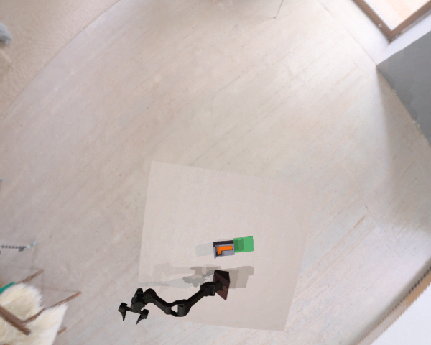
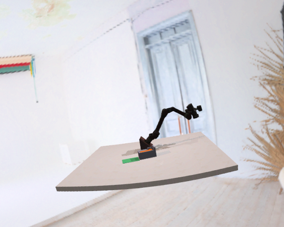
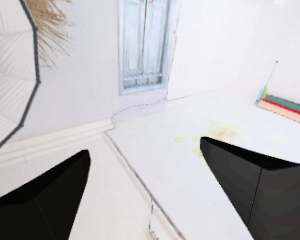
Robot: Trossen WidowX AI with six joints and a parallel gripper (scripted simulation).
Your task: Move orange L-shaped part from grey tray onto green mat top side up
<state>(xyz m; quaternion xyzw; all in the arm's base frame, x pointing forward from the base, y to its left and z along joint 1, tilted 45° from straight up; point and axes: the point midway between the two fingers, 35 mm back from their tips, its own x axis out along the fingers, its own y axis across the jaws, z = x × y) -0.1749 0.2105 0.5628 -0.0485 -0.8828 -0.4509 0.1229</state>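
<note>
Now: gripper tip 54 cm to the left of the orange L-shaped part, 48 cm short of it and 28 cm above it. Round my gripper tip: green mat: 70 cm to the right, 52 cm ahead, 35 cm below.
</note>
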